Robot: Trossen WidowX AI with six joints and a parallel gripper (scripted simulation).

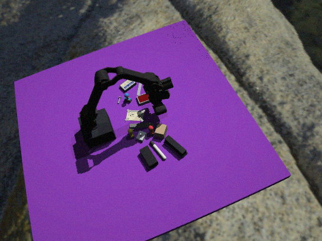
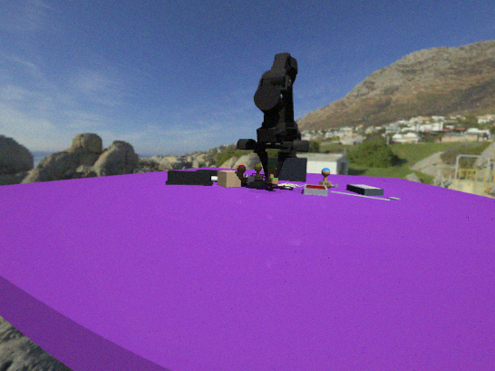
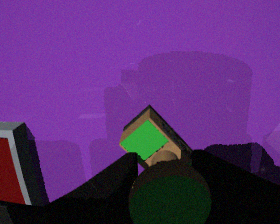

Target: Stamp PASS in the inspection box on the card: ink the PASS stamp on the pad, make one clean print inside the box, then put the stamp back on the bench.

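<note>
Now: the ink pad 12 cm to the left of my gripper tip, 4 cm behind it and 3 cm below it. Also, from my gripper tip: tan box: 14 cm to the right, 2 cm behind, 1 cm below; then red-knobbed stamp: 12 cm to the right, 7 cm behind, 2 cm below; then green-knobbed stamp: right at my gripper tip.
</note>
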